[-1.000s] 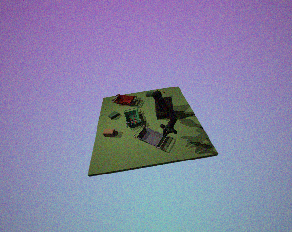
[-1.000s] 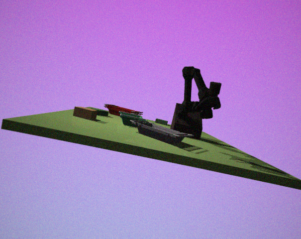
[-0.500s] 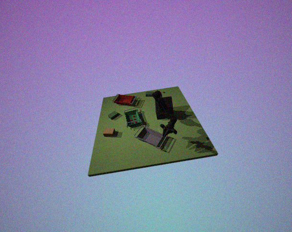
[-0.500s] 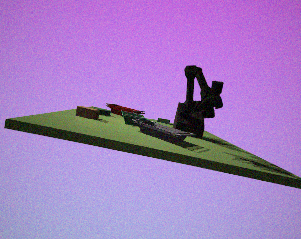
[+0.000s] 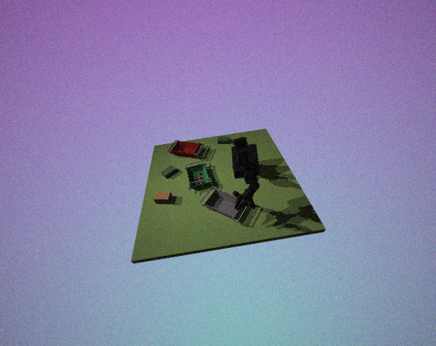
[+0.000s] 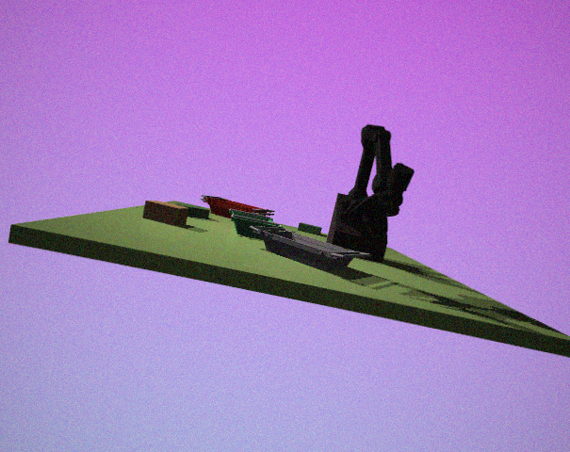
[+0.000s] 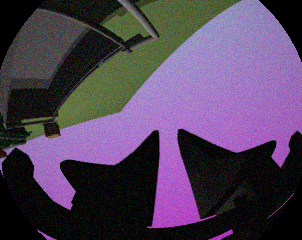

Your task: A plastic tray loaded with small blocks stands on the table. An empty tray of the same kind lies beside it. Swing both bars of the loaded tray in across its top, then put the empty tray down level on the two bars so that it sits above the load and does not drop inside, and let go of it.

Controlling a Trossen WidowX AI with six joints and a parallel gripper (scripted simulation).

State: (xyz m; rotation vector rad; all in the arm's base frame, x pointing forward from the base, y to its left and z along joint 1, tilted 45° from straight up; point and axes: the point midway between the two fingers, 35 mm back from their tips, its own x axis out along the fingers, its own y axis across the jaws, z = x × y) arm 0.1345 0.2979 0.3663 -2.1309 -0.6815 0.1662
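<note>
Now: the grey tray 16 cm to the right of my gripper tip, 12 cm below it and 5 cm ahead of it. The rest, counted from my gripper tip: tan block: 51 cm ahead, 37 cm to the right, 14 cm below.
</note>
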